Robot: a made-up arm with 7 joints.
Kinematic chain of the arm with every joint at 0, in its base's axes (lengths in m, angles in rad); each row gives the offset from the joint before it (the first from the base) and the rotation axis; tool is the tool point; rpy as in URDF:
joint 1: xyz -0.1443 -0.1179 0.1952 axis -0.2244 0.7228 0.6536
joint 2: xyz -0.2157 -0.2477 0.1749 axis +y
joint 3: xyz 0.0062 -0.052 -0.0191 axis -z
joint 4: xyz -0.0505 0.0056 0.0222 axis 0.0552 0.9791 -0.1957
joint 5: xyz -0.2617 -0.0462 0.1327 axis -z
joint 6: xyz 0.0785 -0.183 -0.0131 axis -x
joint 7: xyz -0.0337 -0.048 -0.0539 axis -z
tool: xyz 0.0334 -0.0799 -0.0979 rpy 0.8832 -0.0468 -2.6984
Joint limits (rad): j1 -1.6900..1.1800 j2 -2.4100..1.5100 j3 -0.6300..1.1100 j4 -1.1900..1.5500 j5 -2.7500..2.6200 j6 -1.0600..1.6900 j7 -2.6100..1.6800
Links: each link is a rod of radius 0.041 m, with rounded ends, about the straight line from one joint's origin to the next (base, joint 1, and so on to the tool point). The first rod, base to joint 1, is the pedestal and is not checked.
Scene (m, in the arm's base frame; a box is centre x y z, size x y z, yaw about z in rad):
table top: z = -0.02
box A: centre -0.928 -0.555 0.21 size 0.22 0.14 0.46 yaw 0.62
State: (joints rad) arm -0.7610 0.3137 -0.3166 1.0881 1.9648 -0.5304 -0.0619
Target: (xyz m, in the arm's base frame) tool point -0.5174 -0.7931 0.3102
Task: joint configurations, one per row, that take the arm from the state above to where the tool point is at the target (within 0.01 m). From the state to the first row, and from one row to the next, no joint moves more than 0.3 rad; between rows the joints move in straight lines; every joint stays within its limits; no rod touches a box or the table.
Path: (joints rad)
1: -0.5906 0.5530 -0.0313 0.9563 1.9321 -0.4934 0.0297
2: -0.4202 0.7922 0.2540 0.8245 1.8995 -0.4563 0.1213
3: -0.2498 1.0315 0.5394 0.6927 1.8668 -0.4193 0.2129
4: -0.0795 1.2707 0.8247 0.5609 1.8342 -0.3822 0.3045
5: 0.0909 1.5100 1.1100 0.4291 1.8015 -0.3452 0.3961
6: 0.0874 1.2127 0.8200 0.3684 1.7042 -0.4643 0.2929
7: 0.0838 0.9153 0.5300 0.3076 1.6069 -0.5835 0.1898
8: 0.0803 0.6180 0.2400 0.2468 1.5096 -0.7026 0.0867
9: 0.0768 0.3206 -0.0500 0.1860 1.4123 -0.8217 -0.0165
10: 0.0732 0.0233 -0.3400 0.1253 1.3150 -0.9409 -0.1196
11: 0.0697 -0.2741 -0.6300 0.0645 1.2177 -1.0600 -0.2227

